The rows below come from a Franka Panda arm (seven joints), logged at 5 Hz.
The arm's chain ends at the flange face. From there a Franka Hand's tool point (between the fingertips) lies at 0.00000 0.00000 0.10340 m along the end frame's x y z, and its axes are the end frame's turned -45 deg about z.
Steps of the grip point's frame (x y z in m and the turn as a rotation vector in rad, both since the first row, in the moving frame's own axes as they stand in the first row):
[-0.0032, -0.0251, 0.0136, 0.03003, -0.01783, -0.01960]
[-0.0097, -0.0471, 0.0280, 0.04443, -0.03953, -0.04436]
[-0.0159, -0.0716, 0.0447, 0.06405, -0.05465, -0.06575]
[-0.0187, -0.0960, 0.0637, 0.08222, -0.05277, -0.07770]
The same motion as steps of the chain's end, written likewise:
[-0.0165, -0.0146, 0.0137, 0.00863, -0.03384, -0.01960]
[-0.0340, -0.0262, 0.0282, 0.00346, -0.05937, -0.04436]
[-0.0532, -0.0390, 0.0451, 0.00665, -0.08393, -0.06575]
[-0.0712, -0.0529, 0.0642, 0.02082, -0.09545, -0.07770]

